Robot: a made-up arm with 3 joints. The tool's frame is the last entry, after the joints. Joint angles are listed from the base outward. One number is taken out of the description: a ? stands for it. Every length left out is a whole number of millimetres.
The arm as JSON. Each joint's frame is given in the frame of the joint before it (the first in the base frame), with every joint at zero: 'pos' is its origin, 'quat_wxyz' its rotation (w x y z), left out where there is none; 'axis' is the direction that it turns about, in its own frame. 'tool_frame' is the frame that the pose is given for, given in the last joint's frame.
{
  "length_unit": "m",
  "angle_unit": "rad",
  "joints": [
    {
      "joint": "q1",
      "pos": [
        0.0,
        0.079,
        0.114
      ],
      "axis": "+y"
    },
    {
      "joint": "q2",
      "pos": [
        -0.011,
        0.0,
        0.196
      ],
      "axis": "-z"
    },
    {
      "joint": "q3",
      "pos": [
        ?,
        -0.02,
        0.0
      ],
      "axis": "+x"
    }
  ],
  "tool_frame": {
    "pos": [
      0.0,
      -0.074,
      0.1
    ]
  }
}
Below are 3 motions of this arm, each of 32 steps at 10 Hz.
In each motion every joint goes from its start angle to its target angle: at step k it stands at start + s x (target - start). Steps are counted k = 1, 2, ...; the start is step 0. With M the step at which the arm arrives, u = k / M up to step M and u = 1 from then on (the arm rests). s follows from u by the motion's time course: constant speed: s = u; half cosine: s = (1 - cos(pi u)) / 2; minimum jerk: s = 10 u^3 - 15 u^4 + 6 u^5.
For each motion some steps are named. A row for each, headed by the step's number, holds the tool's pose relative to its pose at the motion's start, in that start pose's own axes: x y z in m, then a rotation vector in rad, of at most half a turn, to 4 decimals.
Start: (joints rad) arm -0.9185 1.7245 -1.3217
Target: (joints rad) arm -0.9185 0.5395 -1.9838
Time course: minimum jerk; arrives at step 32
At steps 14, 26, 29, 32:
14: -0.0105 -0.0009 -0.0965 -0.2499 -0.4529 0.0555
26: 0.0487 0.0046 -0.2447 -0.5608 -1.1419 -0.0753
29: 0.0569 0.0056 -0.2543 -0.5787 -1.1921 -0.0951
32: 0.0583 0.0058 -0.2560 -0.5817 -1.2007 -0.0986

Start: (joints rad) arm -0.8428 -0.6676 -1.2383
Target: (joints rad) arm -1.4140 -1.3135 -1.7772
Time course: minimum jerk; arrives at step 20
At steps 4, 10, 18, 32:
4: -0.0094 0.0095 -0.0033 -0.0522 -0.0435 -0.0127
10: -0.0657 0.0826 -0.0429 -0.4777 -0.3553 -0.1280
18: -0.0917 0.1493 -0.1098 -0.9922 -0.6641 -0.2851
32: -0.0918 0.1501 -0.1111 -1.0014 -0.6692 -0.2880

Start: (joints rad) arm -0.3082 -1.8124 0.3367
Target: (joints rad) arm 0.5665 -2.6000 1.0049
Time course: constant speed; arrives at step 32
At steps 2, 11, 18, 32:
2: 0.0031 -0.0315 -0.0044 0.0945 0.0038 0.0511
11: 0.0307 -0.1595 -0.0537 0.5085 0.0175 0.2924
18: 0.0661 -0.2348 -0.1176 0.8120 0.0261 0.4964
32: 0.1630 -0.3025 -0.2702 1.3396 0.0430 0.9626

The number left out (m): -0.244
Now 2 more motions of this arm.
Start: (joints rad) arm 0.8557 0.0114 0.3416
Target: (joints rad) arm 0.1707 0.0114 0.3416
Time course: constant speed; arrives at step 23
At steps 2, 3, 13, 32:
2: -0.0153 -0.0054 -0.0148 0.0007 -0.0561 0.0200
3: -0.0227 -0.0083 -0.0225 0.0010 -0.0842 0.0299
13: -0.0812 -0.0399 -0.1094 0.0044 -0.3648 0.1297
32: -0.1101 -0.0756 -0.2088 0.0078 -0.6454 0.2295

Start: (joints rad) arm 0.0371 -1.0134 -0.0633
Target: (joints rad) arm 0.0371 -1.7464 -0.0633
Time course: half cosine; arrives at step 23
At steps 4, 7, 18, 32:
4: 0.0050 -0.0129 -0.0008 0.0000 -0.0034 0.0532
7: 0.0165 -0.0366 -0.0023 0.0000 -0.0098 0.1548
18: 0.1029 -0.1297 -0.0082 0.0000 -0.0412 0.6495
32: 0.1212 -0.1405 -0.0089 0.0000 -0.0464 0.7315

